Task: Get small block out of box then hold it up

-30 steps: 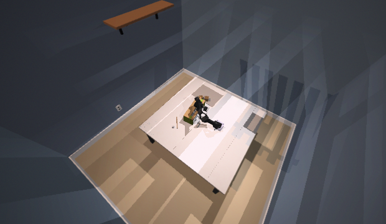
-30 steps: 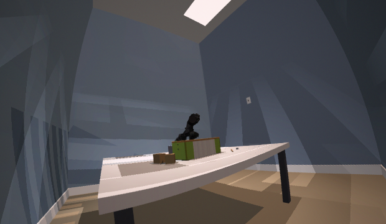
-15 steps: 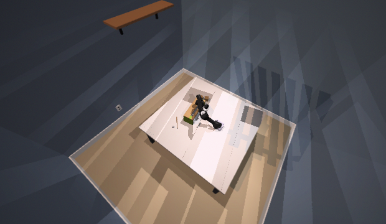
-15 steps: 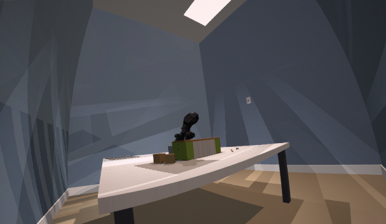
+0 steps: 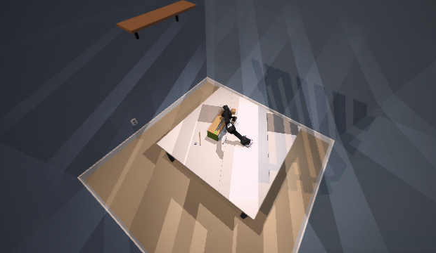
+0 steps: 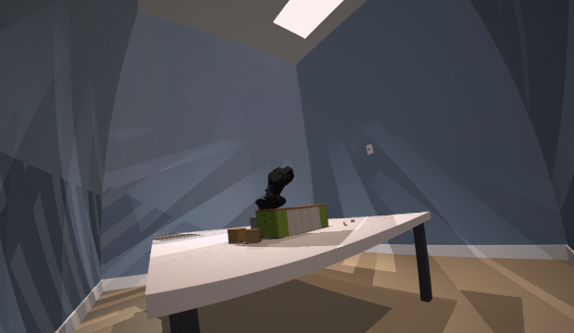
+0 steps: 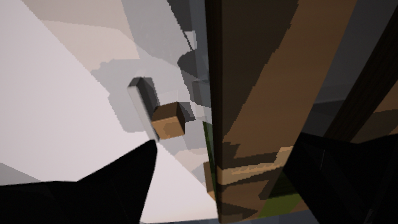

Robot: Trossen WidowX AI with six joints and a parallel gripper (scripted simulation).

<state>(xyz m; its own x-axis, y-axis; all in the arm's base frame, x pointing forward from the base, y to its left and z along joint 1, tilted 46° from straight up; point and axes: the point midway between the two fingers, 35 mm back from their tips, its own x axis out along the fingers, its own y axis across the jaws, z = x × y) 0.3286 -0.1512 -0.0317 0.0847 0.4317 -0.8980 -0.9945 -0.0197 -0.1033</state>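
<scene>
The small block is 6 cm below my gripper tip, 4 cm to the right of it and 2 cm behind it. The rest, counted from my gripper tip: small brown box (19 cm to the right, 6 cm below, 4 cm ahead); then thin stick (40 cm to the left, 17 cm ahead, 9 cm below).
</scene>
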